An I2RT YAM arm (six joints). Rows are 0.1 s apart.
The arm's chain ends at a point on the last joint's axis. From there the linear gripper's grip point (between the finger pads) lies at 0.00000 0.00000 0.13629 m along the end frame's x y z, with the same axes.
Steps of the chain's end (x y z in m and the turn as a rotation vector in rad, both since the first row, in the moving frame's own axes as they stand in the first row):
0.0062, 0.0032, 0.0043, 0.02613, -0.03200, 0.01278
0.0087, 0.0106, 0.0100, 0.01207, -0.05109, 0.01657
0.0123, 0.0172, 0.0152, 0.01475, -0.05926, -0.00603
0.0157, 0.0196, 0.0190, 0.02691, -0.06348, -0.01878
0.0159, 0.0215, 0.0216, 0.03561, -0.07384, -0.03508
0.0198, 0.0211, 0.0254, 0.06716, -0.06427, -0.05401
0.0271, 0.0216, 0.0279, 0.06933, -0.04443, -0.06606
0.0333, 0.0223, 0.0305, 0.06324, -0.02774, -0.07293
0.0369, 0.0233, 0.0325, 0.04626, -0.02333, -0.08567
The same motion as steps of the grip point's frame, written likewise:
0.0019, -0.0004, 0.0042, 0.02613, -0.03200, 0.01278
0.0018, 0.0089, 0.0098, 0.01207, -0.05109, 0.01657
0.0042, 0.0152, 0.0149, 0.01475, -0.05926, -0.00603
0.0070, 0.0160, 0.0187, 0.02691, -0.06348, -0.01878
0.0058, 0.0168, 0.0211, 0.03561, -0.07384, -0.03508
0.0108, 0.0122, 0.0248, 0.06716, -0.06427, -0.05401
0.0207, 0.0124, 0.0274, 0.06933, -0.04443, -0.06606
0.0292, 0.0138, 0.0302, 0.06324, -0.02774, -0.07293
0.0335, 0.0171, 0.0323, 0.04626, -0.02333, -0.08567

